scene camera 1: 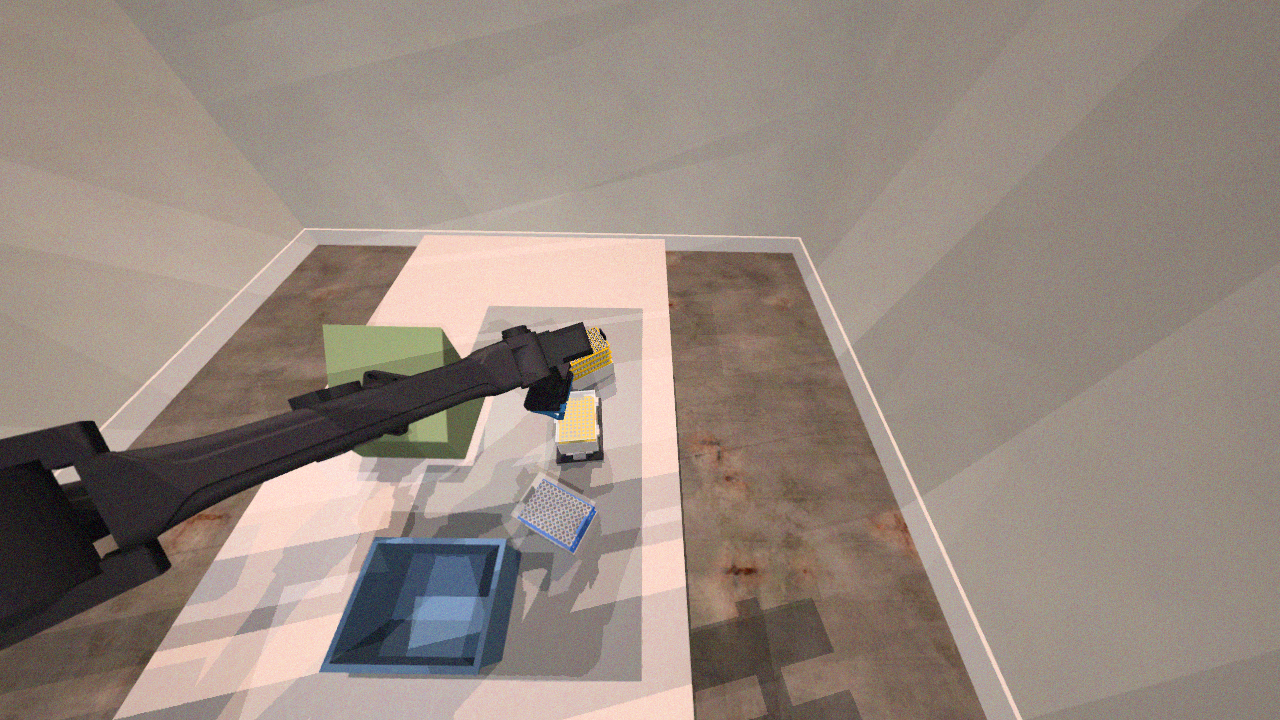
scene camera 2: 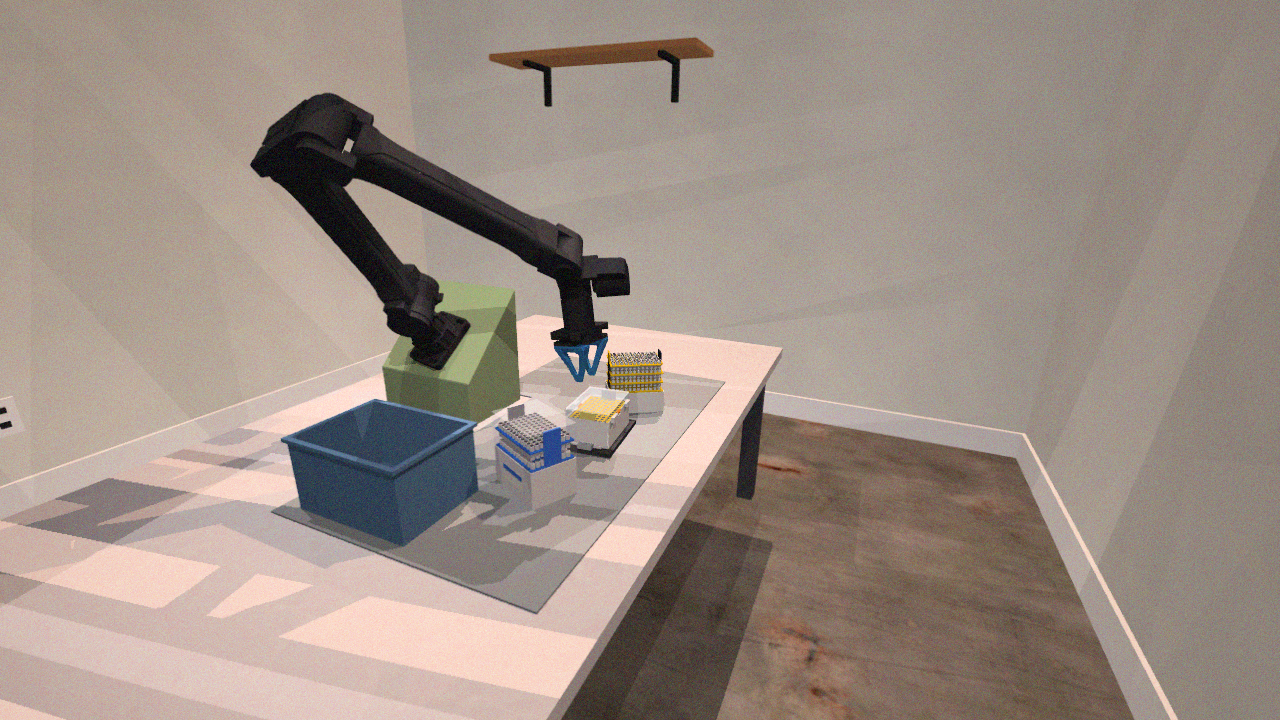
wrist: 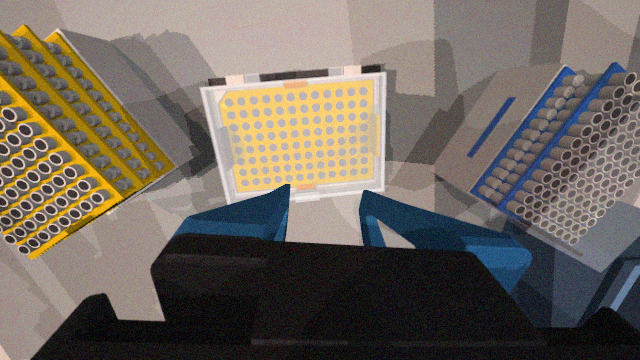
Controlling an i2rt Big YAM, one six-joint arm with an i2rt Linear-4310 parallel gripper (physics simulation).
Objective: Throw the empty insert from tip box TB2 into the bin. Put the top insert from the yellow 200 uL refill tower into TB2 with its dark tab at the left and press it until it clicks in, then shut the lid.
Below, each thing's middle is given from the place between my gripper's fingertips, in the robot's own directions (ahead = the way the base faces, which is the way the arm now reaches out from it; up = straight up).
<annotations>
My hand is 5 cm above the clear lid [scene camera 1: 579,425], 2 cm to the right of it and 2 cm short of it. Also, from my hand: blue-and-white tip box [scene camera 2: 535,446]: 19 cm to the right, 6 cm below, 3 cm ahead; blue bin [scene camera 1: 420,605]: 34 cm to the right, 13 cm behind, 6 cm below.
</annotations>
